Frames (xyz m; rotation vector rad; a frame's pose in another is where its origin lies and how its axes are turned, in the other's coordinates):
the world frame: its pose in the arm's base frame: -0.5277 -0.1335 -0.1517 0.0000 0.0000 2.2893
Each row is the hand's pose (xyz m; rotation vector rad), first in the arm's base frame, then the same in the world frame.
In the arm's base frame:
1: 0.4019 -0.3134 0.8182 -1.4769 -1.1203 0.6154
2: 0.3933 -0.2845 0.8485 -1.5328 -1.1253 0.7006
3: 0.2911 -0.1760 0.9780 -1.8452 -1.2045 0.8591
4: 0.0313 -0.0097 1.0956 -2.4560 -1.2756 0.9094
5: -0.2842 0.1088 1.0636 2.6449 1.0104 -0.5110
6: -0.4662 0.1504 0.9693 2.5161 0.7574 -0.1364
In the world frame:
1: -0.7473 -0.5814 0.9699 -1.6958 0.9170 -0.9851
2: -0.7199 -0.5939 1.0002 -1.6897 0.9482 -0.8773
3: -0.5710 -0.5884 1.1297 -1.7892 1.1376 -0.5058
4: -0.2748 -0.5023 1.2473 -1.9421 1.5248 0.0638
5: 0.0221 -0.3428 1.2153 -2.0437 2.0207 0.5682
6: 0.1732 -0.2332 1.1210 1.9270 -2.2036 -0.7592

